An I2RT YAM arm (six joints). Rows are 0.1 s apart.
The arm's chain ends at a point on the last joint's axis. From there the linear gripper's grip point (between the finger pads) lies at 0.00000 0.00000 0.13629 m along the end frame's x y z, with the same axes.
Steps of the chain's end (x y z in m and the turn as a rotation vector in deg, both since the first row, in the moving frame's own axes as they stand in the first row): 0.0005 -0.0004 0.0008 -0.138 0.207 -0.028; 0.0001 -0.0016 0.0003 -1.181 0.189 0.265; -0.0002 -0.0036 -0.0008 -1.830 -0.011 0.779; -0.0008 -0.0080 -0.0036 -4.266 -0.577 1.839
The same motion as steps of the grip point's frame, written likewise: 0.0010 -0.0001 0.0008 -0.138 0.207 -0.028; 0.0005 0.0012 0.0003 -1.181 0.189 0.265; -0.0003 0.0008 -0.0009 -1.830 -0.011 0.779; -0.0023 0.0021 -0.0040 -4.266 -0.577 1.839
